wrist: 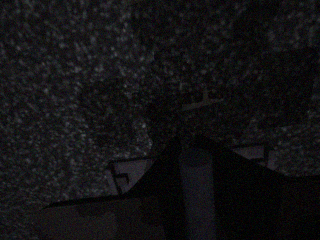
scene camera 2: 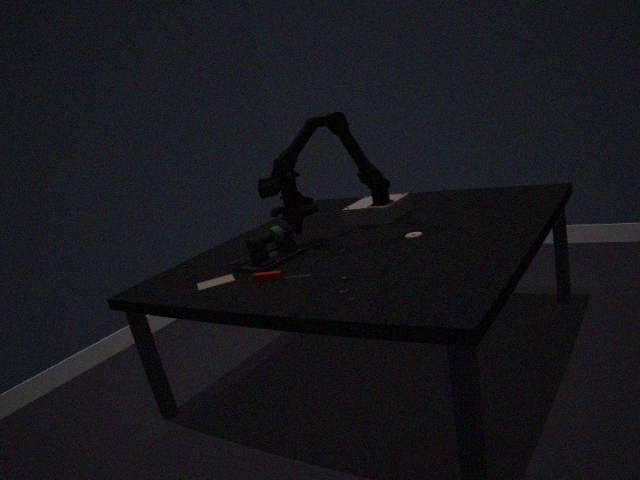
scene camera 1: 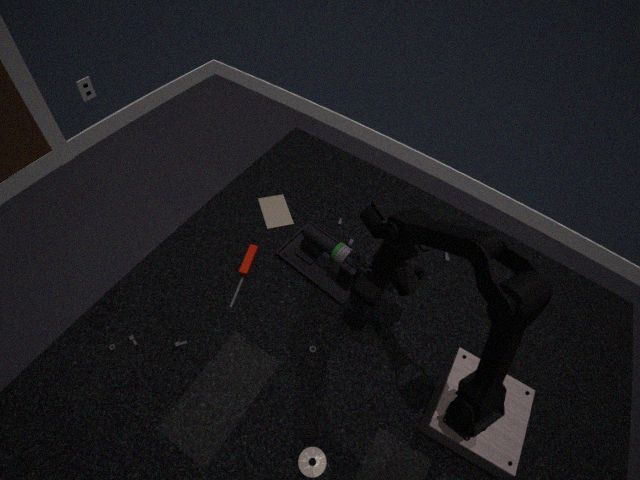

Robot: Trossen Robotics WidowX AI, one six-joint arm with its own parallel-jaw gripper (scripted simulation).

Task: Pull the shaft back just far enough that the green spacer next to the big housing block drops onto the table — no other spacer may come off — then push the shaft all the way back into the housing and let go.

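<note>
There's a white card [scene camera 1: 276, 214] here, but in the wrist view that card is out of frame. You'd find my gripper [scene camera 2: 298, 234] here too, and the wrist view [wrist: 187, 142] has the gripper as well.
</note>
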